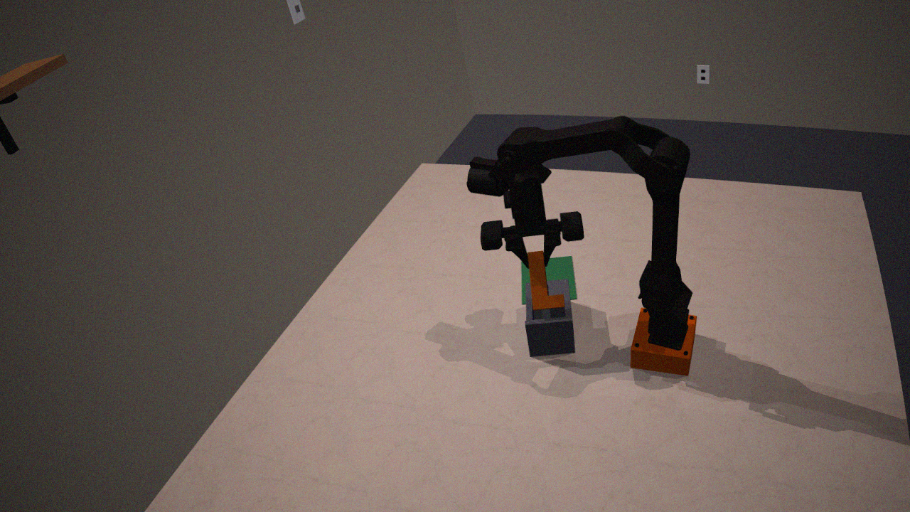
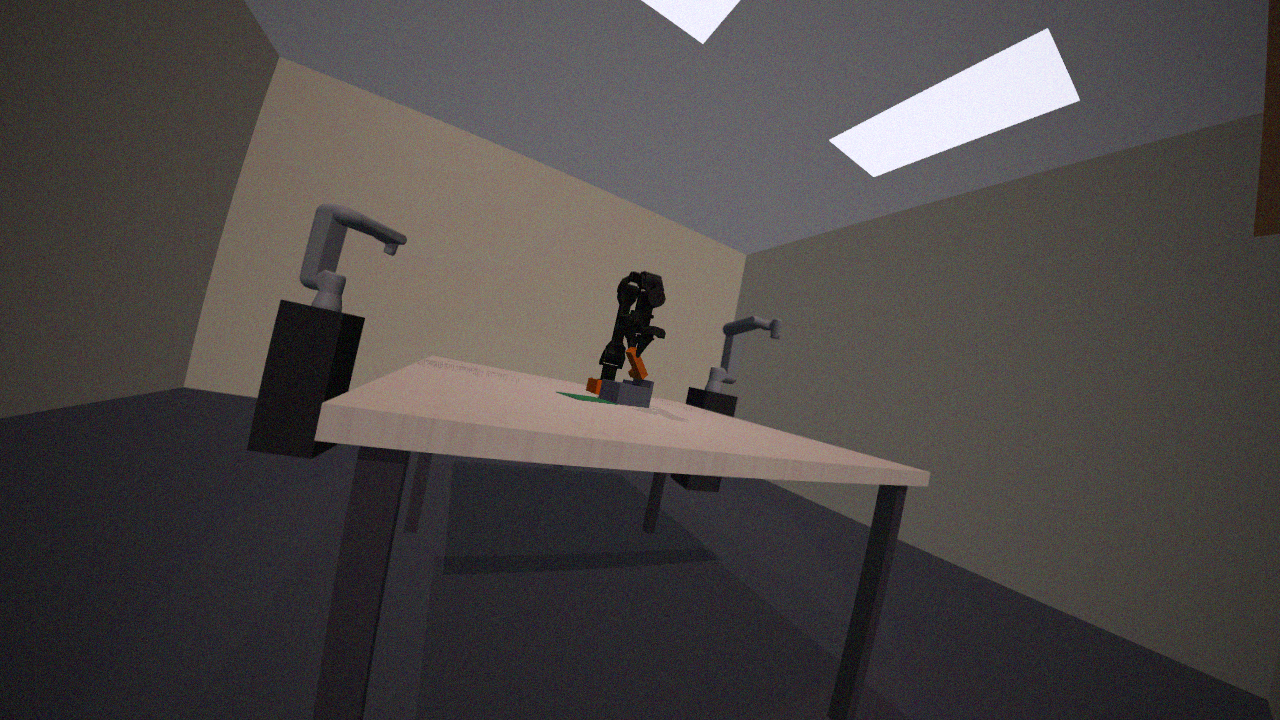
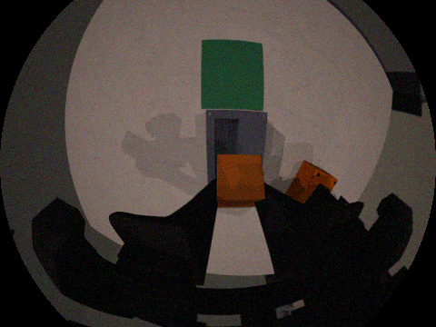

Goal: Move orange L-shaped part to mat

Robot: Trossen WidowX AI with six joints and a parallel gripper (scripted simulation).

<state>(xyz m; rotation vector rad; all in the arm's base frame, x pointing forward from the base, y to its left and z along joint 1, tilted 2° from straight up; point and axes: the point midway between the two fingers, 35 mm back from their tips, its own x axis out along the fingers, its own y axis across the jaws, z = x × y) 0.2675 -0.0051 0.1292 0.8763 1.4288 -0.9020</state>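
Right now my gripper tip is 170 mm above the green mat, 130 mm to the left of it and 50 mm short of it. Also, from my gripper tip: orange L-shaped part 30 mm below, 30 mm behind, 20 mm to the left.
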